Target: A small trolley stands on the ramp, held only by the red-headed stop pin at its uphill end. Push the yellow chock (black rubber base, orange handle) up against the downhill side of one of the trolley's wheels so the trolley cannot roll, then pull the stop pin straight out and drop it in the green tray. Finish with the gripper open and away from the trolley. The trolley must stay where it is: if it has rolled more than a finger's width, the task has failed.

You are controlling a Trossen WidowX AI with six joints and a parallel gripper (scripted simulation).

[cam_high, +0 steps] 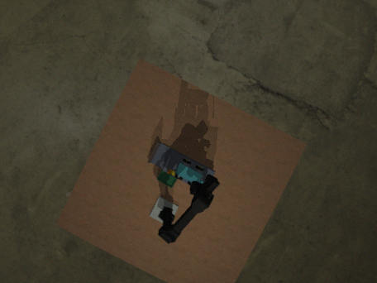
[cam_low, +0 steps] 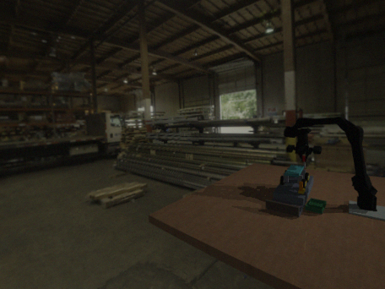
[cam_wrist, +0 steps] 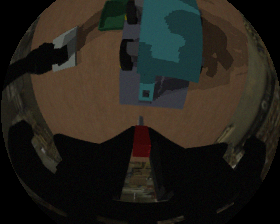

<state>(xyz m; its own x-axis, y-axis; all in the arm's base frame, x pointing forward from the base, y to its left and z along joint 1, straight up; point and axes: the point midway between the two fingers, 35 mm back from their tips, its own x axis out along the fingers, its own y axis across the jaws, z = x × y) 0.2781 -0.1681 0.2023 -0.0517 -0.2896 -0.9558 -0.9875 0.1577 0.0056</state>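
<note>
Right now my gripper tip is 25 cm to the right of the green tray, 19 cm above it and 6 cm past it. The rest, counted from my gripper tip: red-headed stop pin: right at my gripper tip; then grey ramp: 13 cm to the left, 13 cm below, 5 cm ahead; then teal trolley: 13 cm to the left, 7 cm below, 5 cm ahead.
</note>
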